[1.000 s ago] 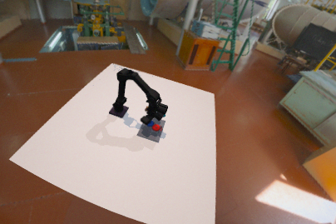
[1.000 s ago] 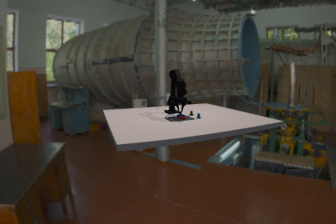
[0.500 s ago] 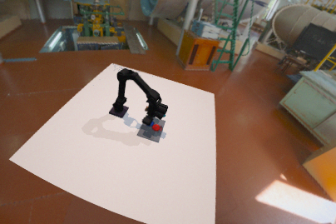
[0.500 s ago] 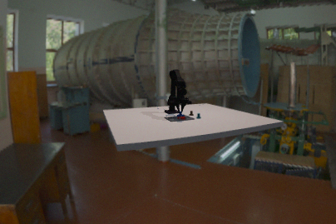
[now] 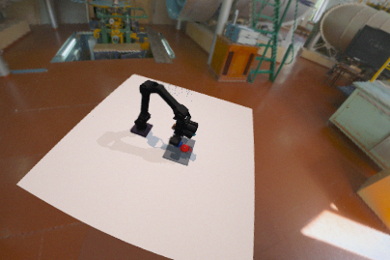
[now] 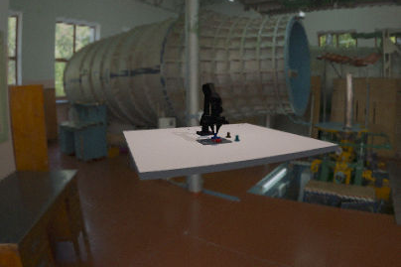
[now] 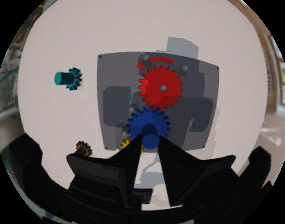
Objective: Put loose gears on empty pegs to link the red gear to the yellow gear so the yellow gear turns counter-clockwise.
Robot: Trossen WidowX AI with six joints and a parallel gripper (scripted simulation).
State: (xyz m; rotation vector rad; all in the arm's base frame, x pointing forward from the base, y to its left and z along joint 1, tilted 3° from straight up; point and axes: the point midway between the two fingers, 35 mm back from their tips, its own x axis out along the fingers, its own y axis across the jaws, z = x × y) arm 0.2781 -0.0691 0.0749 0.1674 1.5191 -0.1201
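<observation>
My gripper tip is now 1 cm above the blue gear. Round my gripper tip: red arrow (9 cm ahead, 2 cm to the right, 4 cm below); red gear (6 cm ahead, 2 cm to the right, 3 cm below); yellow gear (4 cm behind, 3 cm to the left, 3 cm below).
</observation>
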